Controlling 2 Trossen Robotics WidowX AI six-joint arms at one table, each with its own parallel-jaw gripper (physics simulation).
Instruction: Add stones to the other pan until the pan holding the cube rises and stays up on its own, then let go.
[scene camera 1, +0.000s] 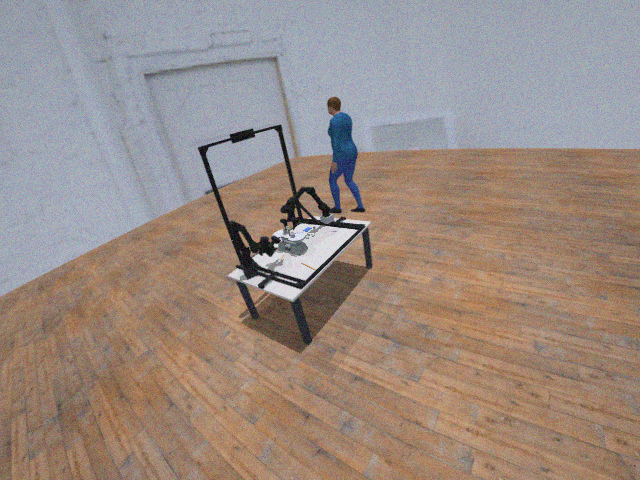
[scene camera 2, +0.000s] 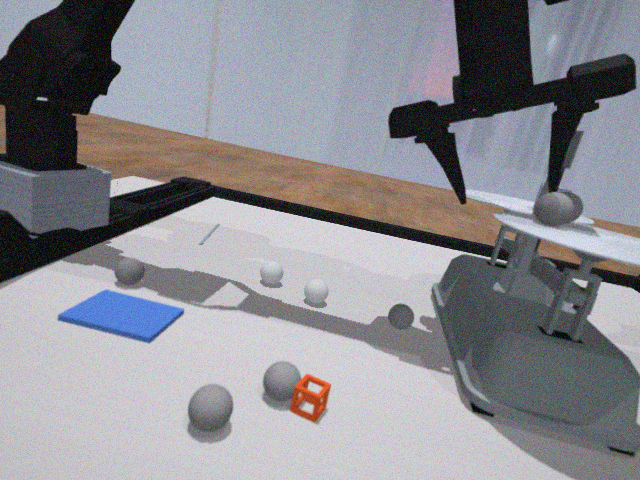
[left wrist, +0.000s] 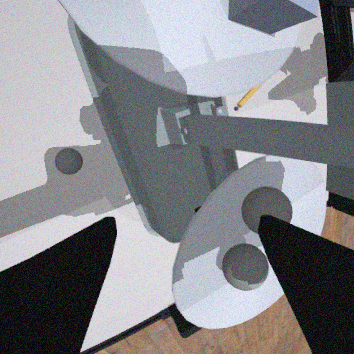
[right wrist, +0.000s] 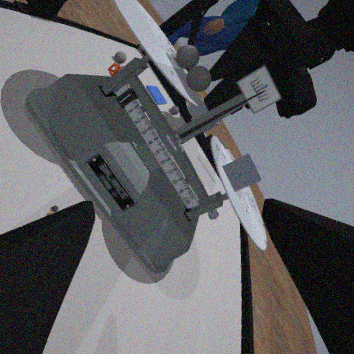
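Seen in the pictures: left gripper, fingertip midpoint: (scene camera 1: 290, 230) (scene camera 2: 505, 199) (left wrist: 188, 224) (right wrist: 206, 91); right gripper, fingertip midpoint: (scene camera 1: 278, 243) (right wrist: 179, 208); left arm's base, origin of the base link: (scene camera 1: 326, 215) (scene camera 2: 41, 163); right arm's base, origin of the base link: (scene camera 1: 248, 266).
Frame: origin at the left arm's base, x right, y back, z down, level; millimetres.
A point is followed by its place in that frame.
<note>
My left gripper (scene camera 2: 508, 196) {x -73, y -493, z -75 mm} (left wrist: 188, 224) {x -73, y -493, z -75 mm} is open and empty above a scale pan (scene camera 2: 604, 240) {x -21, y -565, z -65 mm} (left wrist: 215, 310) {x 16, y -517, z -65 mm} (right wrist: 155, 40) {x -25, y -578, z -65 mm} holding two grey stones, one stone (left wrist: 245, 270) (right wrist: 198, 78) and another stone (left wrist: 272, 205) (right wrist: 188, 56). One fingertip overlaps a stone in the left wrist view; contact is unclear. The grey cube (left wrist: 270, 12) {x -170, y -539, z -77 mm} (right wrist: 242, 172) {x -184, y -559, z -76 mm} sits on the other pan (scene camera 2: 496, 200) {x -194, y -490, z -60 mm} (left wrist: 120, 25) {x -162, y -474, z -60 mm} (right wrist: 247, 210) {x -228, y -543, z -60 mm}; it does not show in scene camera 2. Which pan is higher is unclear. My right gripper (right wrist: 179, 208) {x -170, y -682, z -57 mm} is open and empty in front of the scale.
On the table (scene camera 2: 155, 413) {x 168, y -316, z 88 mm} are a dark stone (scene camera 2: 401, 316) {x -73, y -430, z 70 mm} (left wrist: 69, 161) {x -87, y -431, z 62 mm} beside the scale base (scene camera 2: 558, 372) {x 11, y -561, z 37 mm}, pale stones (scene camera 2: 271, 273) {x -71, y -273, z 70 mm} (scene camera 2: 315, 291) {x -60, y -334, z 69 mm}, more grey stones (scene camera 2: 210, 407) {x 169, y -355, z 66 mm} (scene camera 2: 281, 380) {x 117, y -378, z 66 mm} (scene camera 2: 129, 271) {x 41, y -170, z 69 mm}, an orange cube frame (scene camera 2: 293, 408) {x 115, y -391, z 84 mm} and a blue mat (scene camera 2: 121, 315) {x 93, y -213, z 83 mm}.
</note>
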